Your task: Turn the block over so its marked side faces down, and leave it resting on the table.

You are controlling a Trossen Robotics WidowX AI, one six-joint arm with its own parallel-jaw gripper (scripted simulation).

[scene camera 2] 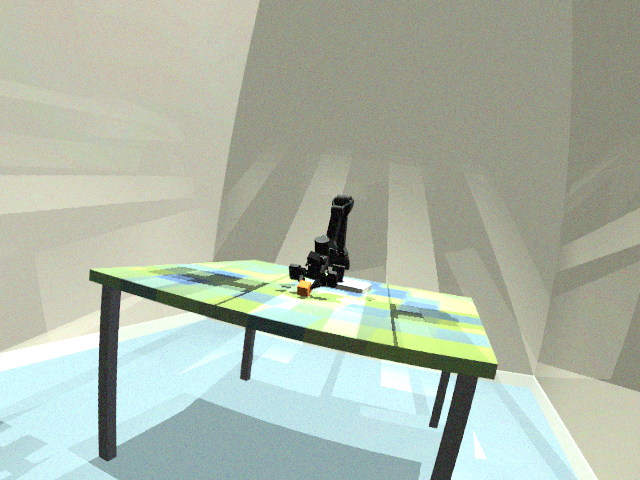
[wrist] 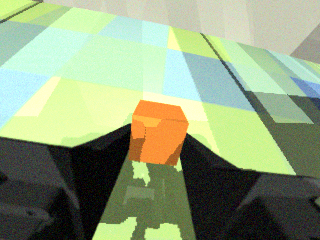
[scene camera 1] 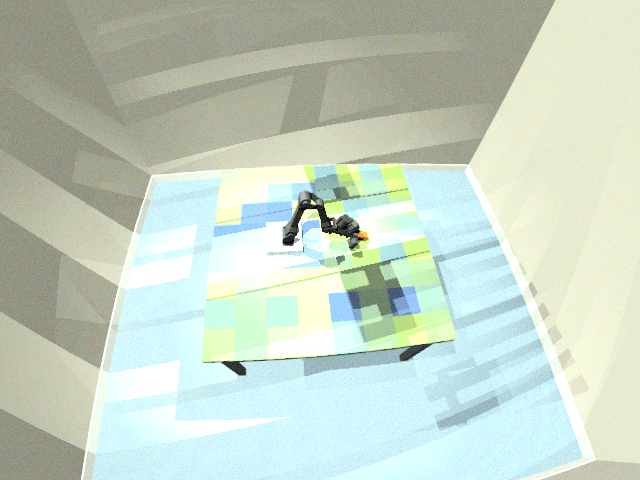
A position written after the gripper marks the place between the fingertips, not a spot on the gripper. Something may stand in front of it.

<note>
The gripper [scene camera 2: 304, 287] carries a block [wrist: 158, 130].
The gripper is seen too in the wrist view [wrist: 157, 132].
</note>
